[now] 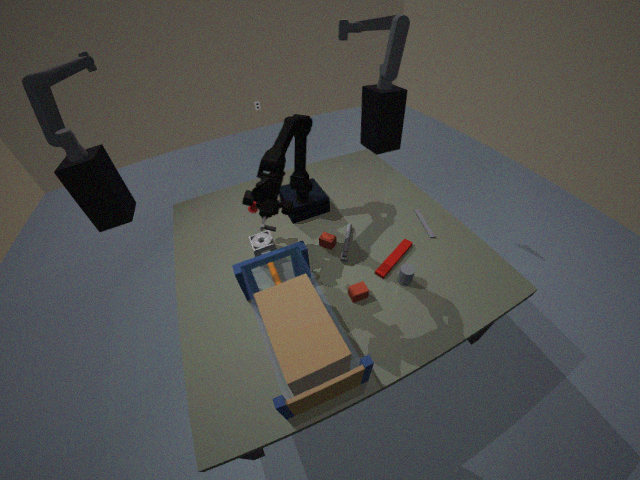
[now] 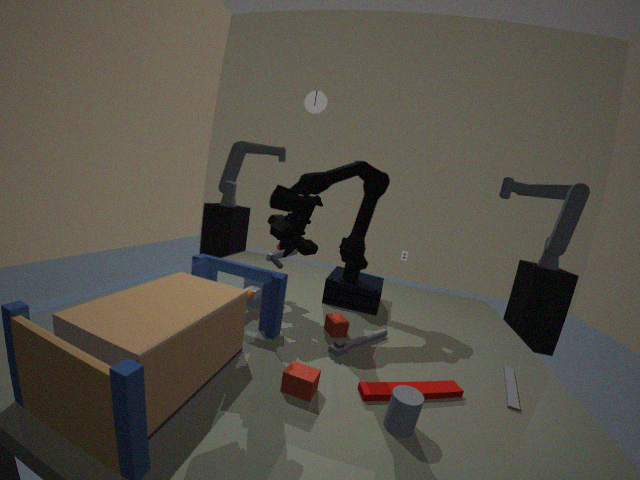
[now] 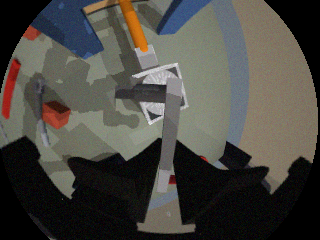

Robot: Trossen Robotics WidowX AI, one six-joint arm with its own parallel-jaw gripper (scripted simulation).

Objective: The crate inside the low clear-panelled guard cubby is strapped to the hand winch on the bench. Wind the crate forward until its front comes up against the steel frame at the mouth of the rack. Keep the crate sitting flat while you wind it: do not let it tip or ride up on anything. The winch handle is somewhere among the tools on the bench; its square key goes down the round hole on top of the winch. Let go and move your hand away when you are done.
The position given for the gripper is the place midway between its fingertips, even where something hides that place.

Observation:
In view: the gripper [image 2: 282, 255], a red bar [image 2: 376, 391] and a hand winch [image 3: 158, 75].
The gripper also shows in image 3 [image 3: 166, 142].

